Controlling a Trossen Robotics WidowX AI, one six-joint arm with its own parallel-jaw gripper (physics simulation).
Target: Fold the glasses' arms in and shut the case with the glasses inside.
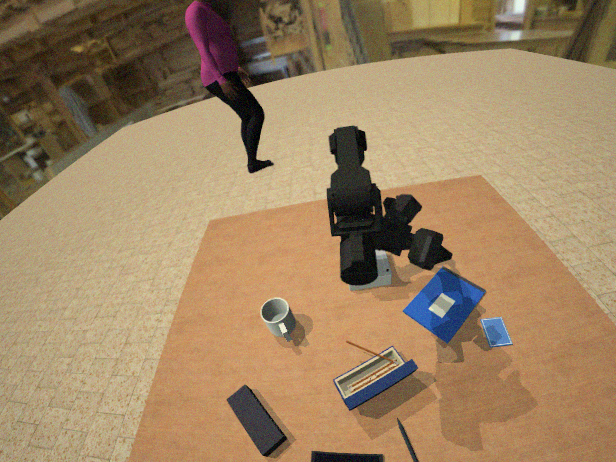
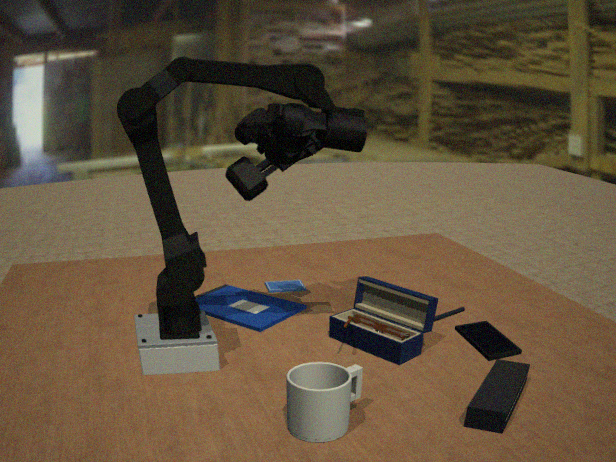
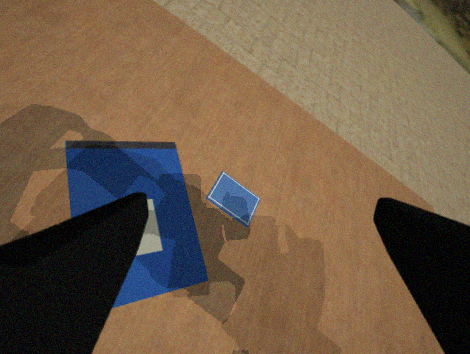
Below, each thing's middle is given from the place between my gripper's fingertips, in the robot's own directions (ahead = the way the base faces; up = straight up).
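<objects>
Counted from my hand, the blue notebook (image 3: 169,257) is 27 cm below, 8 cm to the left and 5 cm behind. Also from my hand: small blue card (image 3: 229,195), 27 cm below, 7 cm ahead, 19 cm to the left; black phone (image 2: 486,339), 27 cm below, 35 cm ahead, 22 cm to the right; mug (image 2: 319,394), a good way below, far to the right and a shade behind.
</objects>
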